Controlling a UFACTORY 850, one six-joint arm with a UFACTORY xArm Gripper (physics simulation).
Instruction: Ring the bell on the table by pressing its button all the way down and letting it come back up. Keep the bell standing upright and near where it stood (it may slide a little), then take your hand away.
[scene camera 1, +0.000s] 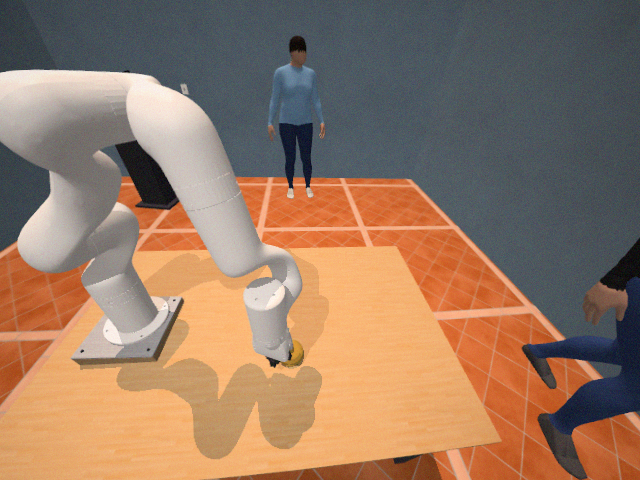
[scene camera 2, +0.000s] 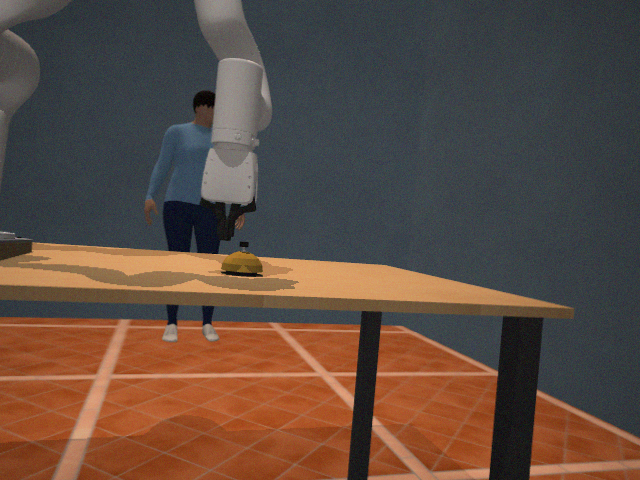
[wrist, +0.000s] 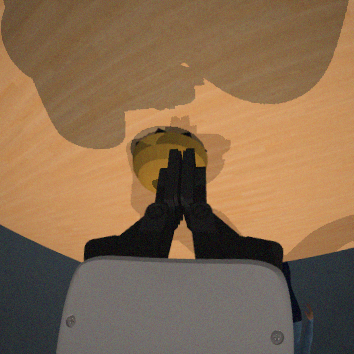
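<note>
The bell (scene camera 1: 296, 355) (scene camera 2: 241, 262) (wrist: 149, 162) is a yellow dome on a dark base, upright on the table (scene camera 1: 372, 392) (scene camera 2: 330, 279) (wrist: 280, 165). Its black button (scene camera 2: 244, 244) stands raised on a short stem in scene camera 2; in the wrist view it is hidden behind the fingers. My gripper (scene camera 1: 273, 363) (scene camera 2: 225, 238) (wrist: 183, 161) is shut and empty, fingers pointing down. In scene camera 2 the fingertips are slightly above button height and a little to its left, apart from it. In scene camera 1 the gripper covers the bell's left part.
The arm's base plate (scene camera 1: 118, 351) is bolted at the table's left side. A person in a light blue top (scene camera 1: 296, 95) (scene camera 2: 180, 165) stands beyond the table. Another person's legs in blue trousers (scene camera 1: 584, 413) show at the right in scene camera 1.
</note>
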